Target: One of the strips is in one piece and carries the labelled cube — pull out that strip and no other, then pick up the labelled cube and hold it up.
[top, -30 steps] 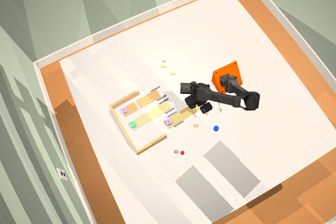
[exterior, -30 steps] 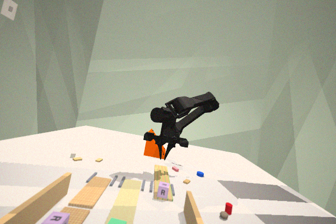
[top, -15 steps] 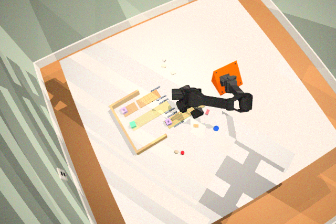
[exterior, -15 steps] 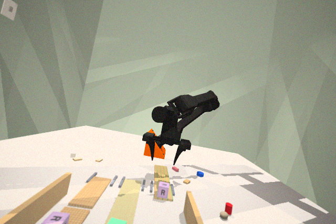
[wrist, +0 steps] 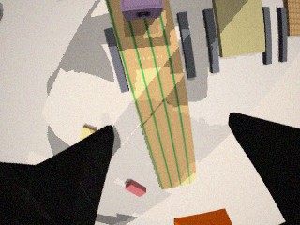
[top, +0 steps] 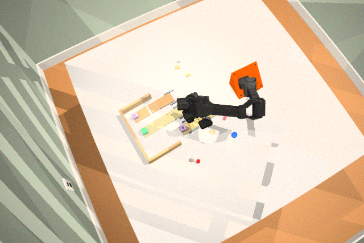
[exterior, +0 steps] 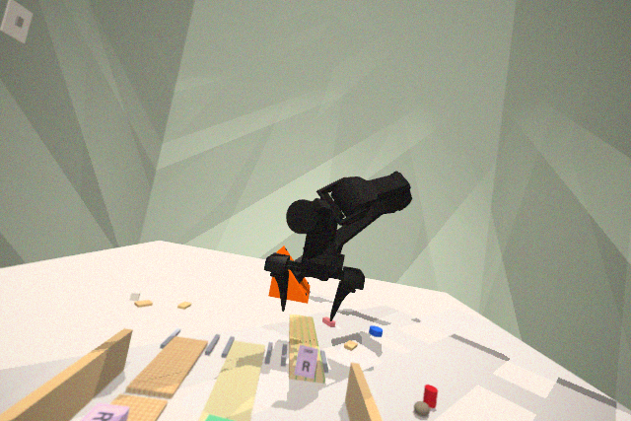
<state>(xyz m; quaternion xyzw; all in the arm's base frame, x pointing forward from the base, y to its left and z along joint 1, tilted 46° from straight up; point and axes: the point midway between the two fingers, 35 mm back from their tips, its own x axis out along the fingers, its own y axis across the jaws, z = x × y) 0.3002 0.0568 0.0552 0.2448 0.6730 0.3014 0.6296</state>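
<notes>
Now: gripper tip 5 cm above the green-lined strip and 1 cm past it. Also, from my gripper tip: pink block (13 cm behind, 5 cm below, 4 cm to the left); then beige pebble (19 cm to the left, 12 cm ahead, 5 cm below); then blue cylinder (15 cm to the left, 14 cm behind, 5 cm below).
</notes>
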